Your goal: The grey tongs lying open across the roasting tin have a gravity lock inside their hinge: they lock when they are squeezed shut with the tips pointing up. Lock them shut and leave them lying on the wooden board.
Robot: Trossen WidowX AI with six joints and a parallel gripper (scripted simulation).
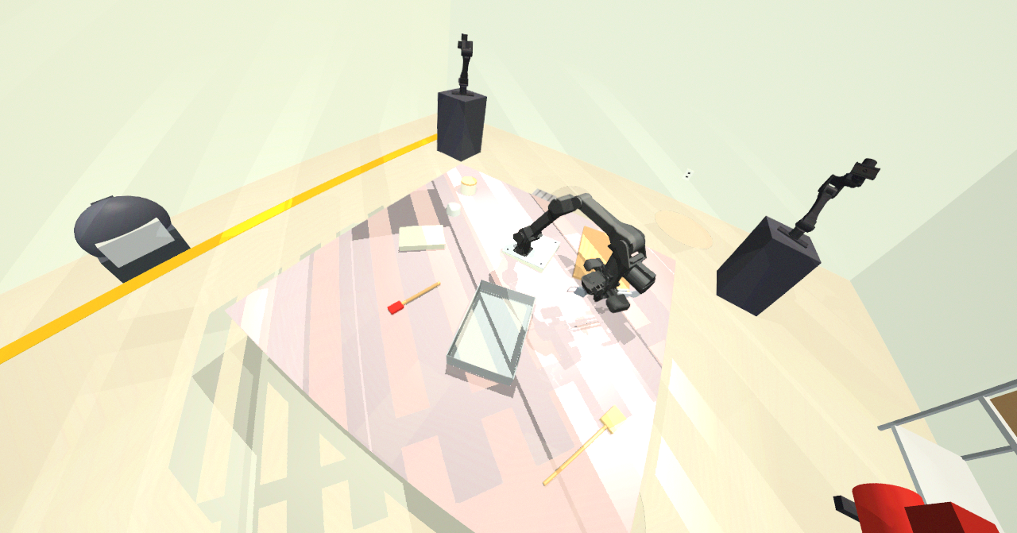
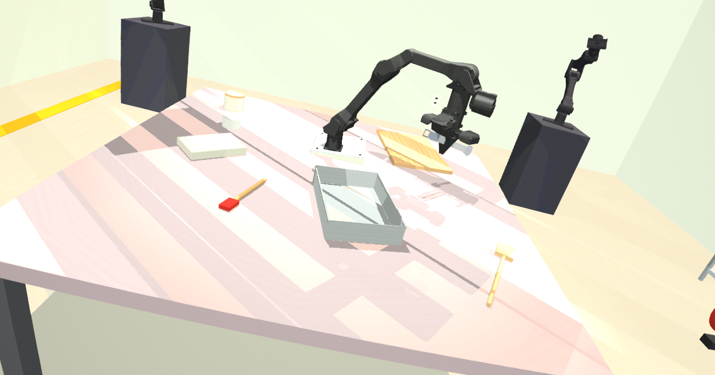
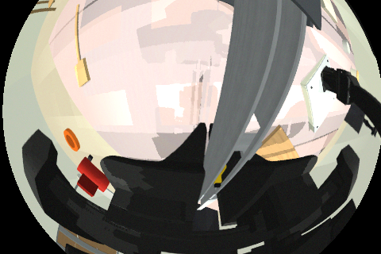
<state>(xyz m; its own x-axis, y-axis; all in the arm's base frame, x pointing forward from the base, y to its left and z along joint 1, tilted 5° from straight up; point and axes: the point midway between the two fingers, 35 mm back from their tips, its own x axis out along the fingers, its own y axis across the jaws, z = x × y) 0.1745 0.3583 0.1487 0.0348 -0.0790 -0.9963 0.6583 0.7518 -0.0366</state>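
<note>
The wooden board is 410 mm behind my gripper tip, 40 mm to the right of it and 150 mm below it. Round my gripper tip: grey roasting tin (210 mm ahead, 230 mm to the right, 130 mm below); pale block (40 mm ahead, 710 mm to the right, 140 mm below); red spatula (290 mm ahead, 520 mm to the right, 150 mm below).
</note>
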